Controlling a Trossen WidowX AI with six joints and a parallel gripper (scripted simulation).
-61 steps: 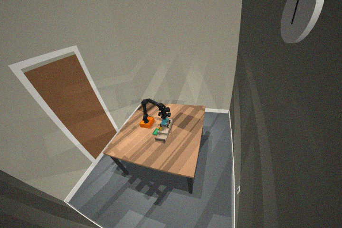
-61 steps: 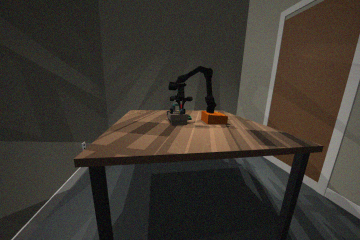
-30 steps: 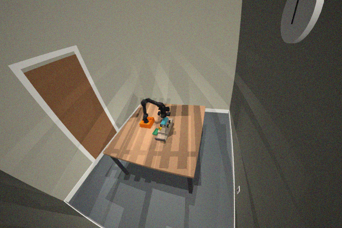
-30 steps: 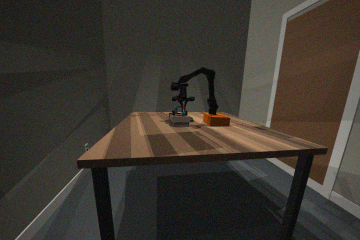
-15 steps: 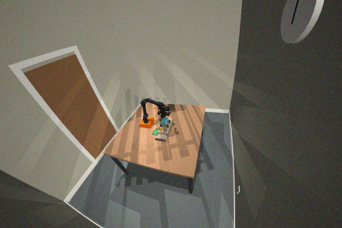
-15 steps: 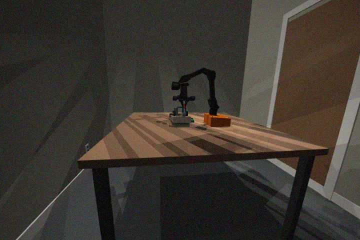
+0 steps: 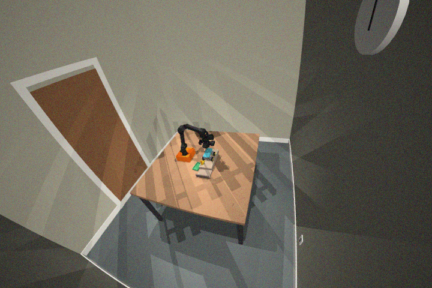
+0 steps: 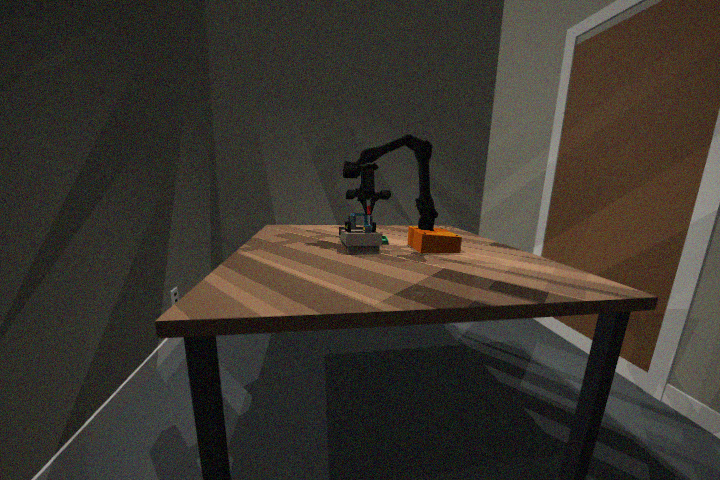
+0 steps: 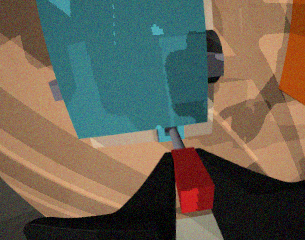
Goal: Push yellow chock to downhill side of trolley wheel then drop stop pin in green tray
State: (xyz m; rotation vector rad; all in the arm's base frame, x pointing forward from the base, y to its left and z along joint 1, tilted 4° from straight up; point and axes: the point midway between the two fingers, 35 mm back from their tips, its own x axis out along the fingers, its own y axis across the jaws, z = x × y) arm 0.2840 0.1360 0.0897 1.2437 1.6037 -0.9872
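My gripper tip is 6 cm past the green tray, 21 cm to the left of it and 17 cm above it. Also, from my gripper tip: red-headed stop pin: right at my gripper tip; then trolley: 4 cm ahead, 8 cm to the right, 5 cm below; then ramp: 4 cm ahead, 9 cm to the right, 11 cm below.
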